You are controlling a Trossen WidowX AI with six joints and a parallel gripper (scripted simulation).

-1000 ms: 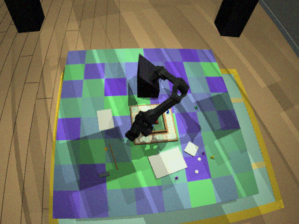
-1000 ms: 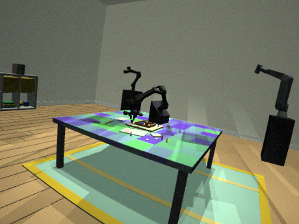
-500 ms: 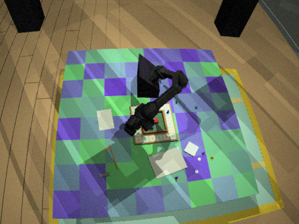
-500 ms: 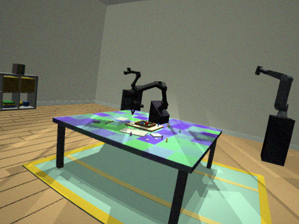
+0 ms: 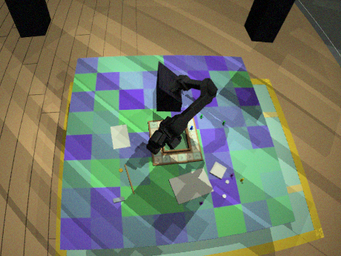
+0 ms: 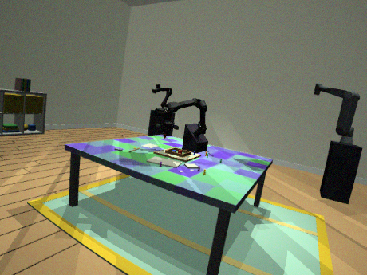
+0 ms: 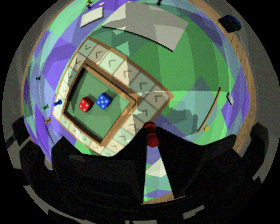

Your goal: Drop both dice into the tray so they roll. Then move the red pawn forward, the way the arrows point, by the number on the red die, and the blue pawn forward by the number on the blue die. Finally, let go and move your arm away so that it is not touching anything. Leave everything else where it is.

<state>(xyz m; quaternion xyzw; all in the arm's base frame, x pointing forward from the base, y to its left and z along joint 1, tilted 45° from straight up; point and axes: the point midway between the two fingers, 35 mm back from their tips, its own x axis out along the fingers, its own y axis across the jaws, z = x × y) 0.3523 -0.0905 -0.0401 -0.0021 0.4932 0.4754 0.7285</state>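
My gripper tip is now 8 cm past the green tray, 9 cm to the right of it and 13 cm above it. Round my gripper tip: white sheet 20 cm ahead, 15 cm to the left, 13 cm below; red pawn right at my gripper tip; thin stick 13 cm ahead, 18 cm to the right, 13 cm below.
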